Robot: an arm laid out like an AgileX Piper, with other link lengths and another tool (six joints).
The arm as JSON. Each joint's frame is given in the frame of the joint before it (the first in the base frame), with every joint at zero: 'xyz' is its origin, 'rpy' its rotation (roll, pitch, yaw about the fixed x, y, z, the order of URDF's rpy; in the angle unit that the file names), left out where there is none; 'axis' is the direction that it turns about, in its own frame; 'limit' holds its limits. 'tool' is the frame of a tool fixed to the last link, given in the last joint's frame.
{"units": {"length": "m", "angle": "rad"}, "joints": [
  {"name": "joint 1", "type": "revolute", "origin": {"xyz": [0.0, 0.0, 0.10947]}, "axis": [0.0, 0.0, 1.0], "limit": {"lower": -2.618, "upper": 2.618}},
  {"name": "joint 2", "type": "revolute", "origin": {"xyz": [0.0, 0.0, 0.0]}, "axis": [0.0, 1.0, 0.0], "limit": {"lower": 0.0, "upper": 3.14}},
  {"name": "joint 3", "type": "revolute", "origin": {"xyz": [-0.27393, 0.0, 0.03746]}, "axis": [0.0, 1.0, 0.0], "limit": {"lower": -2.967, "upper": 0.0}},
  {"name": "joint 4", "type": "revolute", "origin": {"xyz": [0.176, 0.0, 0.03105]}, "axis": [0.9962, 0.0, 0.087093], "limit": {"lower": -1.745, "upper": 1.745}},
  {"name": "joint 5", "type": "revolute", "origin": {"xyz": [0.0, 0.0, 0.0]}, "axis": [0.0, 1.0, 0.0], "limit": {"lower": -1.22, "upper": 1.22}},
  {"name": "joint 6", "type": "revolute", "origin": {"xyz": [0.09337, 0.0, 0.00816]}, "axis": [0.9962, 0.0, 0.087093], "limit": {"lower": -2.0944, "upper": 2.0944}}
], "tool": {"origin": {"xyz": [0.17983, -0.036, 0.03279], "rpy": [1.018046, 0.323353, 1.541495]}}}
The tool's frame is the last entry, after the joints.
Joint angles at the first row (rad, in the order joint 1, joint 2, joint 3, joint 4, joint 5, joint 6):
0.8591 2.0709 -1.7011 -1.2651 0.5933 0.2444
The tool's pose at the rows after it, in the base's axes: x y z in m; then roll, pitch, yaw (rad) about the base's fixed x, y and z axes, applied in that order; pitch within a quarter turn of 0, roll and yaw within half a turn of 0:
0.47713 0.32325 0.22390 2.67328 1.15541 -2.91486
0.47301 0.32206 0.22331 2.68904 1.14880 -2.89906
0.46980 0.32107 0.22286 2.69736 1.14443 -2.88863
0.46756 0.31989 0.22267 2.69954 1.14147 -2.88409
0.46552 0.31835 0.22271 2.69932 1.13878 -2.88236
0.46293 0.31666 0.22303 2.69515 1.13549 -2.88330
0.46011 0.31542 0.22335 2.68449 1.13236 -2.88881
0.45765 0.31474 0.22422 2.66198 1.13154 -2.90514
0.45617 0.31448 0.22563 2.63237 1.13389 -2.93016
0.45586 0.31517 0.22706 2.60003 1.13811 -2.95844
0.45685 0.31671 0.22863 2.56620 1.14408 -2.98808
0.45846 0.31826 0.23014 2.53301 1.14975 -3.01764
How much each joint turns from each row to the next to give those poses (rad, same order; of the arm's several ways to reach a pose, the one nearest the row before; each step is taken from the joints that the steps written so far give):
0.0087 -0.0148 0.0185 0.0133 0.0130 -0.0108
0.0065 -0.0129 0.0178 0.0037 0.0064 -0.0042
0.0037 -0.0114 0.0176 -0.0011 0.0006 0.0014
0.0010 -0.0101 0.0154 -0.0021 -0.0024 0.0032
0.0001 -0.0105 0.0154 -0.0016 -0.0030 0.0032
0.0001 -0.0132 0.0177 0.0001 -0.0043 0.0027
0.0001 -0.0137 0.0185 -0.0004 -0.0068 0.0053
-0.0002 -0.0124 0.0167 -0.0037 -0.0093 0.0121
-0.0004 -0.0086 0.0120 -0.0091 -0.0084 0.0198
-0.0006 -0.0028 0.0051 -0.0119 -0.0081 0.0226
-0.0018 0.0025 -0.0019 -0.0139 -0.0088 0.0230
-0.0028 0.0045 -0.0050 -0.0127 -0.0086 0.0207

